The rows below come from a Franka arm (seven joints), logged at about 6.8 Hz.
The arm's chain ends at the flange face. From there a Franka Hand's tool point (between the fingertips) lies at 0.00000 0.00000 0.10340 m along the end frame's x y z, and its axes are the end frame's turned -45 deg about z.
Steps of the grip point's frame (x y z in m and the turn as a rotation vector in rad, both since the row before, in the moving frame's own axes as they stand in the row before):
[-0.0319, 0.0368, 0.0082, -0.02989, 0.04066, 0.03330]
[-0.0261, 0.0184, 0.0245, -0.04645, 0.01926, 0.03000]
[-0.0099, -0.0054, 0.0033, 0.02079, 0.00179, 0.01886]
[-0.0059, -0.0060, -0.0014, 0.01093, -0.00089, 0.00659]
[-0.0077, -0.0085, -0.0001, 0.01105, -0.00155, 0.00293]
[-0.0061, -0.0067, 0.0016, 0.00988, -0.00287, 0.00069]
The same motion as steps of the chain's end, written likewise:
[-0.0017, 0.0493, 0.0083, 0.00762, 0.04989, 0.03330]
[-0.0102, 0.0294, 0.0246, -0.01923, 0.04646, 0.03000]
[-0.0094, 0.0048, 0.0033, 0.01597, -0.01344, 0.01886]
[-0.0076, 0.0007, -0.0014, 0.00710, -0.00836, 0.00659]
[-0.0105, 0.0001, -0.0001, 0.00672, -0.00891, 0.00293]
[-0.0081, 0.0001, 0.0016, 0.00496, -0.00902, 0.00069]

